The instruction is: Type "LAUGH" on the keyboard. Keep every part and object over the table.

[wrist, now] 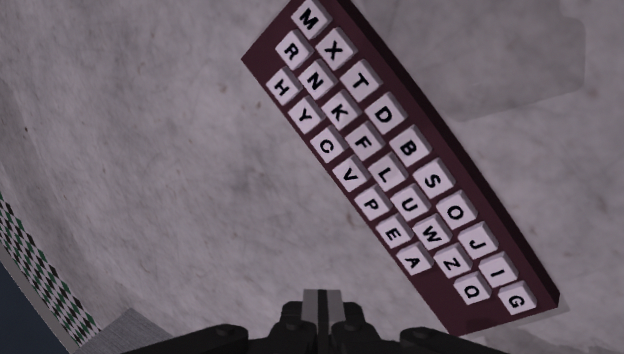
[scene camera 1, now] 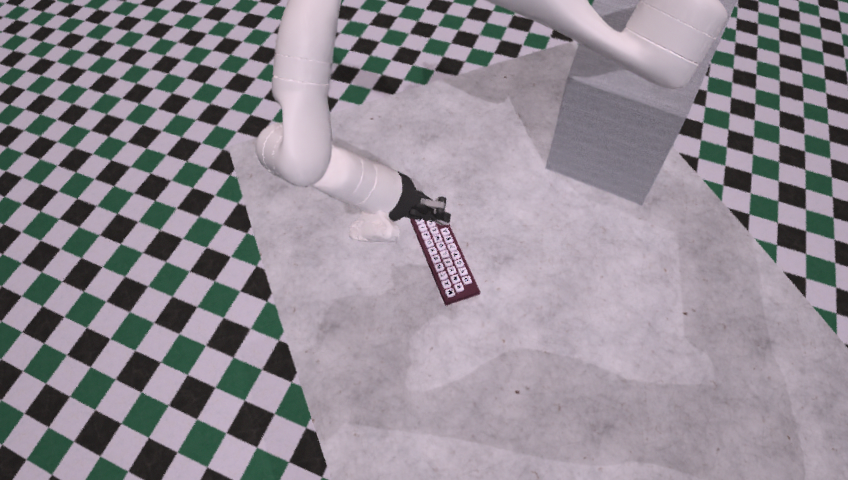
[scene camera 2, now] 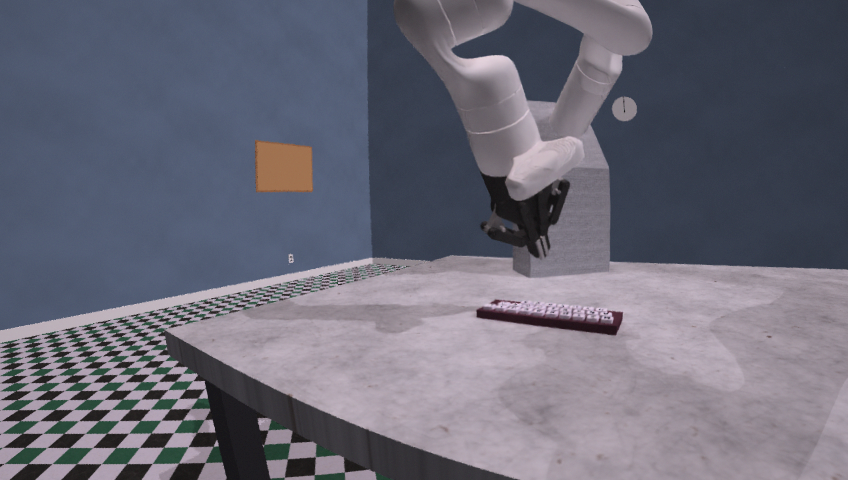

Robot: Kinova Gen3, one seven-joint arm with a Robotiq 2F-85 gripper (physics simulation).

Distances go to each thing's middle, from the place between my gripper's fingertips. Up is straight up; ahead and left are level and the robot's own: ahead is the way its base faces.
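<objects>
For the U key [wrist: 411, 202], my gripper is 70 mm above it, 10 mm to the right of it and 10 mm short of it. Counting from my hand, the H key [wrist: 284, 85] is 70 mm below, 80 mm to the left and 40 mm behind, and the L key [wrist: 388, 171] is 70 mm below and 20 mm to the left.
</objects>
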